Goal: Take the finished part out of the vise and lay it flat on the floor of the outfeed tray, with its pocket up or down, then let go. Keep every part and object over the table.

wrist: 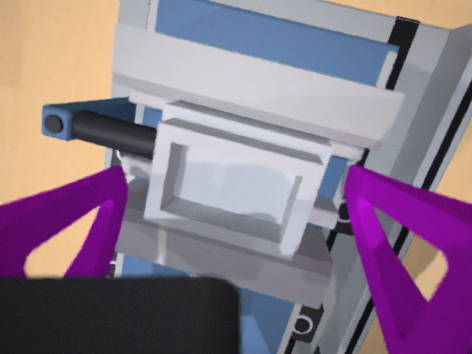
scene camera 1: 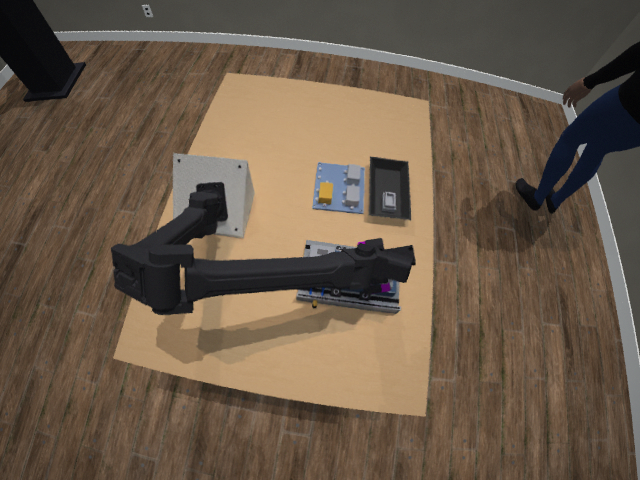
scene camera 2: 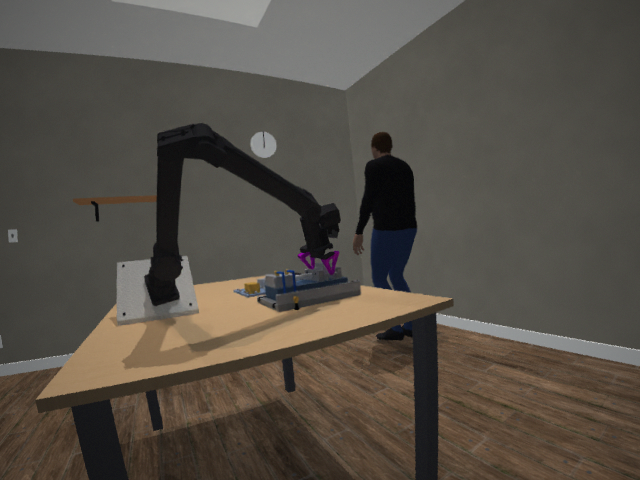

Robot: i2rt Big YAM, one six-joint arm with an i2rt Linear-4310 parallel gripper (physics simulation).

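Places are measured from the arm's base along level axes (x ahead, y left, z up), in millimetres.
Pixels of known places: gripper, fingertip midpoint: (wrist: pixel 236 178); arm's base at its link origin: (scene camera 1: pixel 212 201) (scene camera 2: pixel 161 288).
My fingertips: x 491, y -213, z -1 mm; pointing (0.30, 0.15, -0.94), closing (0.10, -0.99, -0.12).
Ahead of a thing's pixels: the offset from my fingertips to its top centre. "*": to the spot under its first point.
The finished part @[dx +5, dy -1, dz +32 mm] (wrist: pixel 225 185), pale grey with a rectangular pocket facing up, sits between the jaws of the vise @[dx -62, dy +6, dz +16 mm] (scene camera 1: pixel 348 304) (scene camera 2: pixel 317 296) (wrist: pixel 260 65). My gripper (scene camera 2: pixel 321 269) (wrist: pixel 236 178) is open and empty, with its magenta fingertips above the vise, one on each side of the part in the wrist view. The left fingertip stands a little farther from the part than the right one. In scene camera 1 the arm hides the part and most of the fingers. The dark outfeed tray @[* dx +87, dy +368, dz -70 mm] (scene camera 1: pixel 388 178) holds another grey pocketed part @[dx +75, dy +261, dz -36 mm] (scene camera 1: pixel 389 200) near its front end.
A black rod @[dx +14, dy +47, dz +13 mm] (wrist: pixel 115 131) on a blue bracket reaches to the part's left side. Blue hoses @[* dx -182, dy -47, dz -1 mm] (scene camera 2: pixel 284 281) rise at the vise's near end. A blue board @[* dx -98, dy +361, dz -75 mm] (scene camera 1: pixel 336 178) with a yellow block @[dx -137, dy +288, dz -39 mm] (scene camera 1: pixel 325 192) (scene camera 2: pixel 251 287) and grey blocks lies beside the tray. A person (scene camera 2: pixel 392 201) stands beyond the table.
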